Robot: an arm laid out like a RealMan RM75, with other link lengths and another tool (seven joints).
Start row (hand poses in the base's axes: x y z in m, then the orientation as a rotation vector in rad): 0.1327 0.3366 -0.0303 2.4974 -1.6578 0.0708
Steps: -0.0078 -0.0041 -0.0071 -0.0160 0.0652 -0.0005; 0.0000 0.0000 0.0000 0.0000 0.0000 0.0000; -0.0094 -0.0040 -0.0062 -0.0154 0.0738 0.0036; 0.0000 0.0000 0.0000 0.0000 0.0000 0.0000; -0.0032 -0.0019 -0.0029 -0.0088 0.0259 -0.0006; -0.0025 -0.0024 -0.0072 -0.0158 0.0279 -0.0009; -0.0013 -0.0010 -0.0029 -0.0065 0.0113 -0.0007; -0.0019 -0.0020 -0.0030 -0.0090 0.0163 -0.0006; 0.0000 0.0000 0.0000 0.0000 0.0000 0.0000; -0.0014 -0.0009 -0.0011 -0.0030 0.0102 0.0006; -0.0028 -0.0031 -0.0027 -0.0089 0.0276 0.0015; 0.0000 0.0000 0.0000 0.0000 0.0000 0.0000; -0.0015 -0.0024 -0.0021 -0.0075 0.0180 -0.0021; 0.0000 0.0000 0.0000 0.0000 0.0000 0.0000; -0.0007 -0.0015 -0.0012 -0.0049 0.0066 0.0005; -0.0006 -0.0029 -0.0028 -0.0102 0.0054 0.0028; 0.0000 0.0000 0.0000 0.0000 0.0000 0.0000; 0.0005 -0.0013 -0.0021 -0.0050 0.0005 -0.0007; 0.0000 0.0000 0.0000 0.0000 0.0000 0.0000; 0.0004 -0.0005 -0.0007 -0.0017 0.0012 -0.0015; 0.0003 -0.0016 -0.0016 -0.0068 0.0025 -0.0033; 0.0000 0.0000 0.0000 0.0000 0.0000 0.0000
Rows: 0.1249 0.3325 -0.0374 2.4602 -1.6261 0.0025; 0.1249 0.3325 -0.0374 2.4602 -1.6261 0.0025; 0.1155 0.3285 -0.0436 2.4218 -1.5855 -0.0741; 0.1155 0.3285 -0.0436 2.4218 -1.5855 -0.0741; 0.1123 0.3266 -0.0465 2.4039 -1.5722 -0.0980; 0.1098 0.3242 -0.0537 2.3795 -1.5561 -0.1183; 0.1085 0.3232 -0.0566 2.3693 -1.5499 -0.1264; 0.1066 0.3212 -0.0596 2.3551 -1.5406 -0.1382; 0.1066 0.3212 -0.0596 2.3551 -1.5406 -0.1382; 0.1052 0.3203 -0.0607 2.3489 -1.5343 -0.1474; 0.1024 0.3172 -0.0634 2.3314 -1.5172 -0.1716; 0.1024 0.3172 -0.0634 2.3314 -1.5172 -0.1716; 0.1009 0.3148 -0.0655 2.3164 -1.5093 -0.1866; 0.1009 0.3148 -0.0655 2.3164 -1.5093 -0.1866; 0.1002 0.3133 -0.0667 2.3101 -1.5043 -0.1900; 0.0996 0.3104 -0.0695 2.3018 -1.4959 -0.1872; 0.0996 0.3104 -0.0695 2.3018 -1.4959 -0.1872; 0.1001 0.3091 -0.0716 2.2972 -1.4953 -0.1840; 0.1001 0.3091 -0.0716 2.2972 -1.4953 -0.1840; 0.1005 0.3086 -0.0723 2.2943 -1.4961 -0.1844; 0.1008 0.3070 -0.0739 2.2856 -1.4971 -0.1828; 0.1008 0.3070 -0.0739 2.2856 -1.4971 -0.1828
